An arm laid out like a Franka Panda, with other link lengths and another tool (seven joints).
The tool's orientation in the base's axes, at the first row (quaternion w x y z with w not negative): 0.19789 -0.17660 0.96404 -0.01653
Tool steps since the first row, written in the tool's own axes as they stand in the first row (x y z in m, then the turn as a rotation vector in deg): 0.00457 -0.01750 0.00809 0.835 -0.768 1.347; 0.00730 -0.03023 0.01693 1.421 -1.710 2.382; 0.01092 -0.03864 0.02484 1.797 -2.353 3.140; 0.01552 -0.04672 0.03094 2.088 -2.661 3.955; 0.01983 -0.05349 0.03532 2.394 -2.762 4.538; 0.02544 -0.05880 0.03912 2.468 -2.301 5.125; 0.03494 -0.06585 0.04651 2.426 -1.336 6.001; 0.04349 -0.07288 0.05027 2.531 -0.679 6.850; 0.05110 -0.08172 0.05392 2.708 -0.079 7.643; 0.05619 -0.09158 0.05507 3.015 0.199 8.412; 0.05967 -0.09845 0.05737 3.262 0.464 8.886
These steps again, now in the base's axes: 0.00505 -0.01768 -0.00739 0.061 -0.958 -1.476; 0.01038 -0.03022 -0.01526 0.273 -2.005 -2.554; 0.01314 -0.03905 -0.02305 0.458 -2.709 -3.328; 0.01425 -0.04799 -0.02958 0.627 -3.068 -4.157; 0.01451 -0.05566 -0.03454 0.623 -3.246 -4.798; 0.01293 -0.06244 -0.03961 0.633 -2.818 -5.414; 0.00998 -0.07206 -0.04927 0.686 -1.866 -6.303; 0.00644 -0.08148 -0.05523 0.705 -1.254 -7.192; 0.00427 -0.09226 -0.06055 0.660 -0.723 -8.050; 0.00363 -0.10322 -0.06252 0.601 -0.540 -8.902; 0.00383 -0.11078 -0.06525 0.484 -0.359 -9.458
